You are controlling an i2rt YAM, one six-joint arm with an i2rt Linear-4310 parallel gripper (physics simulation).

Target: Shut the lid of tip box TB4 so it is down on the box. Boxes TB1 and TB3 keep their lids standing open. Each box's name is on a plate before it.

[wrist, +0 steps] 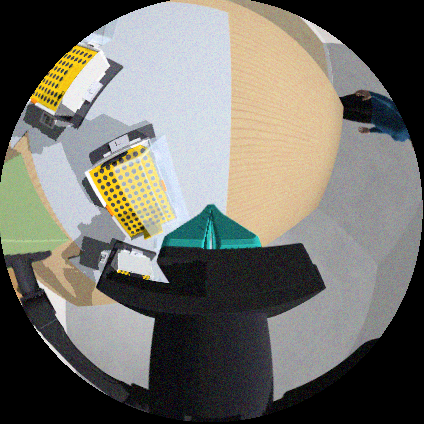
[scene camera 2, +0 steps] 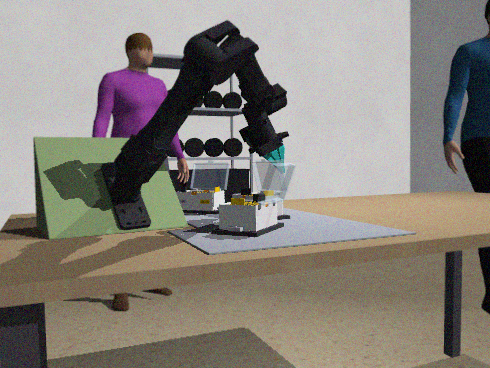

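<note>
My gripper (scene camera 2: pixel 283 169) (wrist: pixel 210 209) is shut and empty, its teal tips at the raised clear lid (scene camera 2: pixel 272 177) (wrist: pixel 172 172) of the middle box in the wrist view. That lid leans partly over the yellow tip rack of the middle box (wrist: pixel 127 187); touching cannot be told. Another tip box (wrist: pixel 82 75) is at upper left, with part of its clear lid (wrist: pixel 102 37) showing. A third box (wrist: pixel 135 261) is partly hidden by the gripper body. In scene camera 2, a near white box (scene camera 2: pixel 247 216) and a back box (scene camera 2: pixel 202 201) with its lid (scene camera 2: pixel 210 176) open show. The name plates are unreadable.
The boxes stand on a grey mat (scene camera 2: pixel 320 235) (wrist: pixel 200 75) on the wooden table (scene camera 2: pixel 380 212) (wrist: pixel 280 125). A green slanted panel (scene camera 2: pixel 75 150) (wrist: pixel 25 210) is beside the arm base. A person in purple (scene camera 2: pixel 132 95) and one in blue (scene camera 2: pixel 472 90) stand behind the table.
</note>
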